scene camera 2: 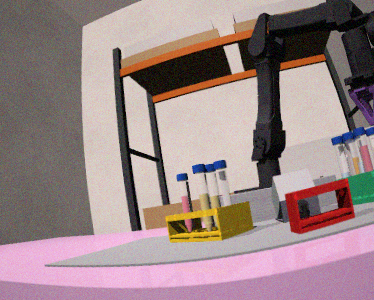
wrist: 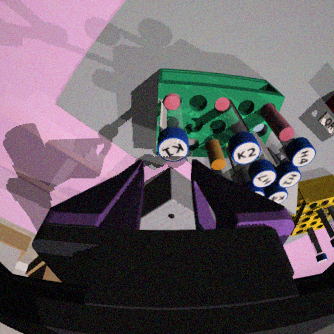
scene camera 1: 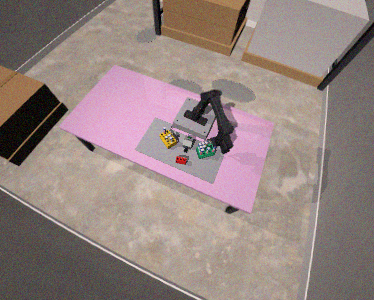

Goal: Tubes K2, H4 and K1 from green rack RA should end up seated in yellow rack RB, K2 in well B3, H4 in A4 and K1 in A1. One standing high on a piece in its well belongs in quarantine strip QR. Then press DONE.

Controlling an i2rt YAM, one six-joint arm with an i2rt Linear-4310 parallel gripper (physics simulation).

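Places are measured from the arm's base along level axes (x ahead, y left, z up), in centimetres.
Where they show: gripper, fingertip midpoint: [wrist: 167, 167] [scene camera 1: 215, 145]; arm's base, origin of the base link: [scene camera 2: 271, 188] [scene camera 1: 195, 118].
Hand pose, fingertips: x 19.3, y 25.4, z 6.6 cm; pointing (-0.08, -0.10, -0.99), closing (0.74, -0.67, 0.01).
Observation:
Things, the pixels of their top centre, and the offset from my fingertips. "pt": a spot on its surface instead. Level surfaces: height alone.
- Green rack RA, middle of its top: [wrist: 217, 126] [scene camera 2: 369, 170] [scene camera 1: 205, 149] dx +2.6, dy -5.1, dz -8.4 cm
- tube H4, surface spot: [wrist: 301, 152] pt dx +7.9, dy -6.4, dz -0.9 cm
- Yellow rack RB, middle of its top: [scene camera 2: 206, 209] [wrist: 316, 216] [scene camera 1: 168, 137] dx +7.6, dy -36.5, dz -8.4 cm
- Red strip QR, middle of its top: [scene camera 2: 315, 186] [scene camera 1: 181, 159] dx +19.0, dy -18.5, dz -8.4 cm
- grey box, middle of its top: [wrist: 275, 213] [scene camera 2: 288, 173] [scene camera 1: 188, 138] dx +2.2, dy -20.9, dz -5.0 cm
- grey mat, its level: dz -13.5 cm
- pink table, its level: dz -13.7 cm
Green rack RA [scene camera 1: 205, 152] [scene camera 2: 364, 189] [wrist: 215, 82] holds several upright blue-capped tubes. In the wrist view, tube K1 [wrist: 173, 145] stands at its left, tube K2 [wrist: 246, 148] near the middle and tube H4 [wrist: 301, 152] at the right. My gripper [wrist: 167, 167] is partly open and empty; its fingertips show to either side, just below the K1 cap in the wrist view, and touching cannot be told. Yellow rack RB [scene camera 1: 169, 140] [scene camera 2: 237, 220] [wrist: 321, 192] holds several blue-capped tubes. Red strip QR [scene camera 1: 182, 160] [scene camera 2: 294, 215] shows no tubes. The DONE label cannot be read.
A grey box [scene camera 1: 188, 142] with a sloped face stands between the yellow and green racks, behind the red strip. The racks stand on a grey mat [scene camera 1: 150, 142] on the pink table [scene camera 1: 110, 102]. More labelled caps crowd beside and below K2 in the wrist view.

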